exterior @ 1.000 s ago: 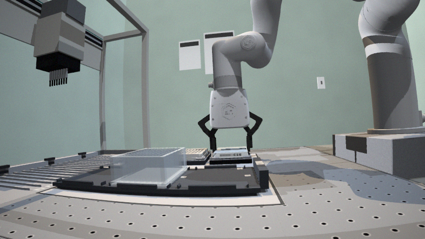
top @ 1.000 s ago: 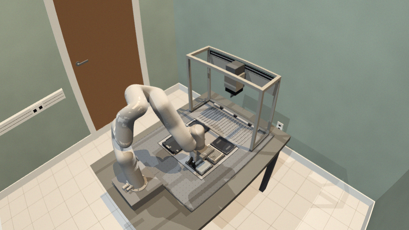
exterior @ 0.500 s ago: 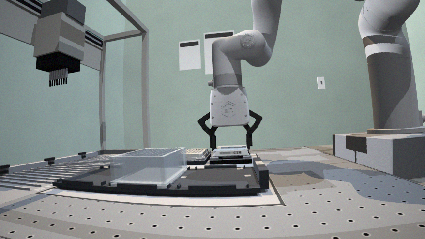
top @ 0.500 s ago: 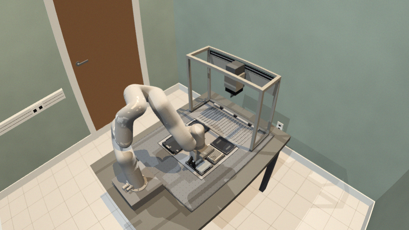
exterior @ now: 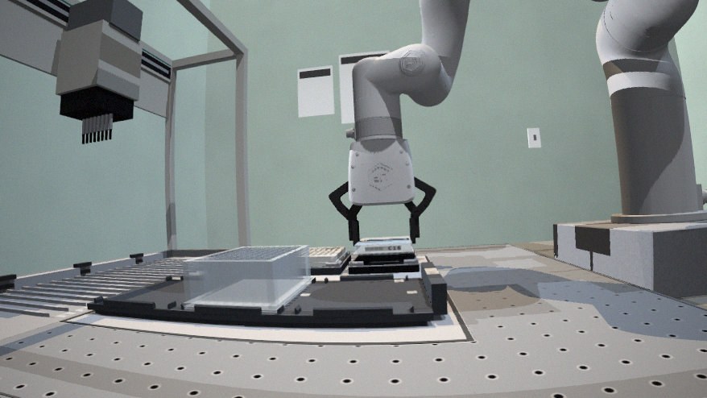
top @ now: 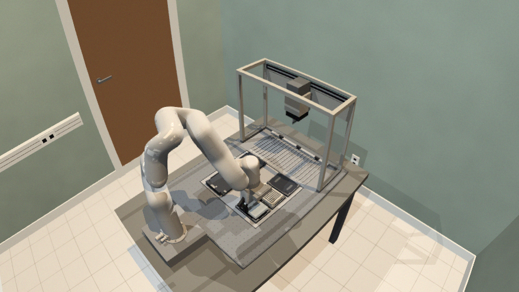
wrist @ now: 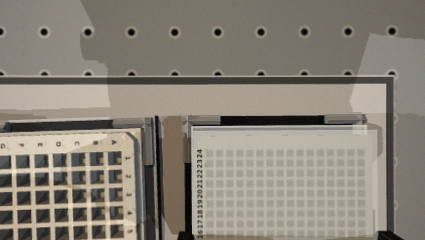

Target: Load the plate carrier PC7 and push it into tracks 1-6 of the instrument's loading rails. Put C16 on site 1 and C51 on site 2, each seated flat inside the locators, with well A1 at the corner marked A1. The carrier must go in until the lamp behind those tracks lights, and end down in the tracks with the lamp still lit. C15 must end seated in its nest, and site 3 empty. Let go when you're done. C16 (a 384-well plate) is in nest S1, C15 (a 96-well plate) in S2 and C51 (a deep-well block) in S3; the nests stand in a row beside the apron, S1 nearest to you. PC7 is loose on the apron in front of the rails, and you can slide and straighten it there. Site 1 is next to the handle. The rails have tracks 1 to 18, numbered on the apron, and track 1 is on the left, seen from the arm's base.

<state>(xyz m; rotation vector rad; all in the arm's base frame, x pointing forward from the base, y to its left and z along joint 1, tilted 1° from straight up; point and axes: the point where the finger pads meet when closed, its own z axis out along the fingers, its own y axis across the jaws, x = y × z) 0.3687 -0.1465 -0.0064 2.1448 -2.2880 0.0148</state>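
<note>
Right now my hand is 40 mm above the nest S1. Round my hand: 384-well plate C16 (10 mm below); then nest S3 (220 mm ahead, 40 mm below, 10 mm to the right); then carrier PC7 (220 mm to the left, 130 mm ahead, 30 mm below).
</note>
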